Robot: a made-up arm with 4 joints. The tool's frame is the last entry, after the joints.
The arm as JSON. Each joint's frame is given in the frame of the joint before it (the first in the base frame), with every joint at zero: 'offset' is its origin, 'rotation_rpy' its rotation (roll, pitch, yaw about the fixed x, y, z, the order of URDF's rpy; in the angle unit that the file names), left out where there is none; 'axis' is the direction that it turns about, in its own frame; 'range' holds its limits. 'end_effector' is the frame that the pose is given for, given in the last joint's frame.
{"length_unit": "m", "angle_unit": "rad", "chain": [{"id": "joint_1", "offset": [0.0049, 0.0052, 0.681], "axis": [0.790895, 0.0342, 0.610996], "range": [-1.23, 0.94]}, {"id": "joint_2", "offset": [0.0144, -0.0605, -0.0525], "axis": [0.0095, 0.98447, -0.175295], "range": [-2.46, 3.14]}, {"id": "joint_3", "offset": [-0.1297, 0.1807, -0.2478], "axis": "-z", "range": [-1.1, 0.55]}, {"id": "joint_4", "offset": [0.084, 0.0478, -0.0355], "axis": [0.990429, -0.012, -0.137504], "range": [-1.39, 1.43]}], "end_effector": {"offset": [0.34, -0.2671, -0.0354]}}
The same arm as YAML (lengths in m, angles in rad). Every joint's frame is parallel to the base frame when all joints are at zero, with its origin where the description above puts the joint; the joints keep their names.
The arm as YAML. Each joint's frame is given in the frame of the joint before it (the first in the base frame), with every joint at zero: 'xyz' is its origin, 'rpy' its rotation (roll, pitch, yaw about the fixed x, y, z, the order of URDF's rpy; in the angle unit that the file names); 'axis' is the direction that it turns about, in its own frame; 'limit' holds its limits. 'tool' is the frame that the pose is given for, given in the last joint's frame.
units:
  length: m
  angle: rad
joints:
  - name: joint_1
    type: revolute
    origin:
      xyz: [0.0049, 0.0052, 0.681]
      rpy: [0.0, 0.0, 0.0]
    axis: [0.790895, 0.0342, 0.610996]
    limit:
      lower: -1.23
      upper: 0.94
  - name: joint_2
    type: revolute
    origin:
      xyz: [0.0144, -0.0605, -0.0525]
      rpy: [0.0, 0.0, 0.0]
    axis: [0.0095, 0.98447, -0.175295]
    limit:
      lower: -2.46
      upper: 3.14
  - name: joint_3
    type: revolute
    origin:
      xyz: [-0.1297, 0.1807, -0.2478]
      rpy: [0.0, 0.0, 0.0]
    axis: "-z"
    limit:
      lower: -1.1
      upper: 0.55
  - name: joint_4
    type: revolute
    origin:
      xyz: [0.084, 0.0478, -0.0355]
      rpy: [0.0, 0.0, 0.0]
    axis: [0.990429, -0.012, -0.137504]
    limit:
      lower: -1.39
      upper: 1.43
tool:
  origin:
    xyz: [0.34, -0.2671, -0.0354]
    rpy: [0.0, 0.0, 0.0]

